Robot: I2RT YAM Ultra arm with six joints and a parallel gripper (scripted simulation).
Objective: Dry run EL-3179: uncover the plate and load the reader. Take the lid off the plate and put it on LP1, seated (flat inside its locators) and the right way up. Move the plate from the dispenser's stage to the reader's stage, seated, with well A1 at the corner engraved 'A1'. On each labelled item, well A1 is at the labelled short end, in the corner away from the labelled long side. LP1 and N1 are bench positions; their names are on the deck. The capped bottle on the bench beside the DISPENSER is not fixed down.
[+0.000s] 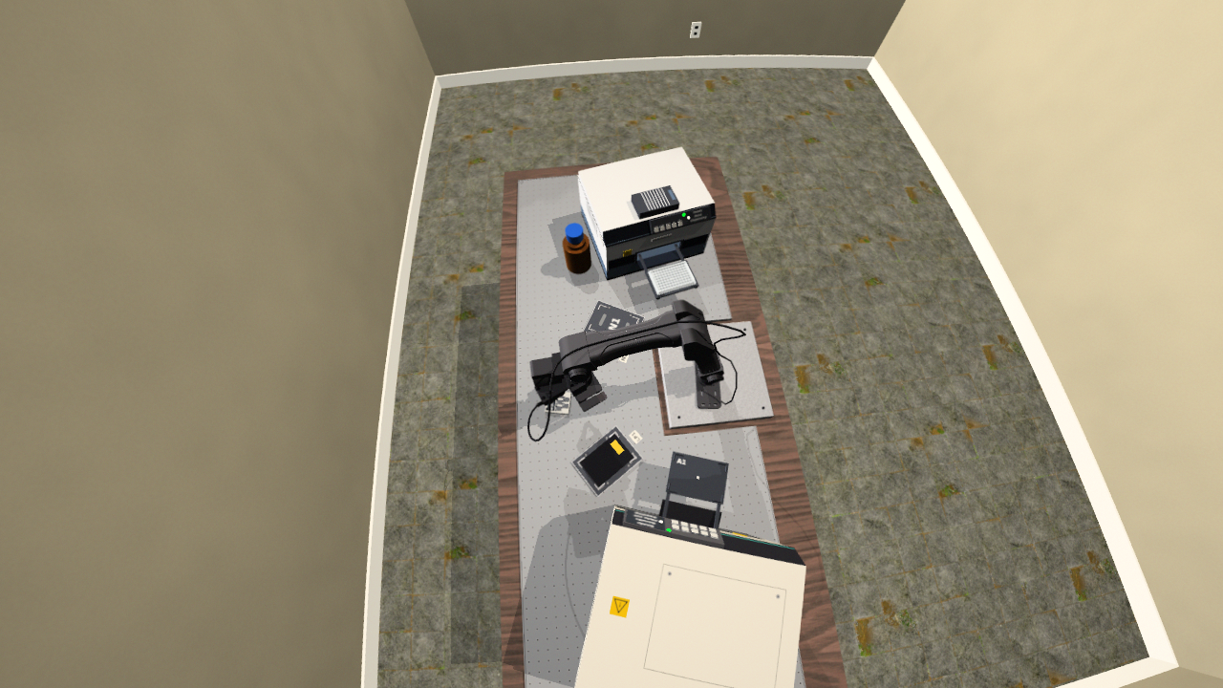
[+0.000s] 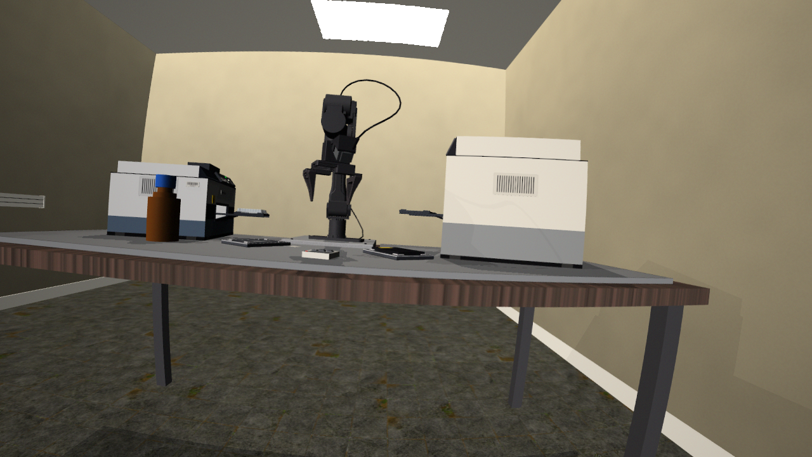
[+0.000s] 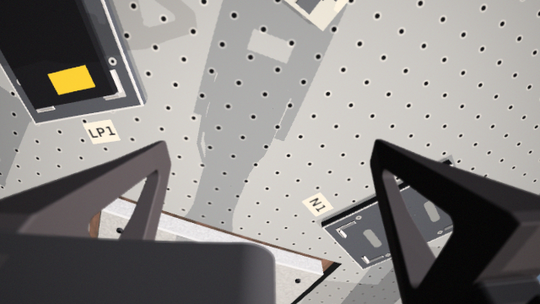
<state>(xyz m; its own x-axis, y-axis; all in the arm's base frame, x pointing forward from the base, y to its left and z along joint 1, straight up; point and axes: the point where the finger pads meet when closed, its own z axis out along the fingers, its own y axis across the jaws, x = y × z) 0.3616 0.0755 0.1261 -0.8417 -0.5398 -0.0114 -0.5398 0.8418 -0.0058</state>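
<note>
The clear well plate is 26 cm behind my hand, 37 cm to the right of it and 4 cm below it. Round my hand: LP1 tag: 15 cm behind, 11 cm to the left, 14 cm below; then lid: 7 cm behind, 17 cm to the left, 12 cm below; then capped brown bottle: 5 cm ahead, 48 cm to the right, 2 cm below.
</note>
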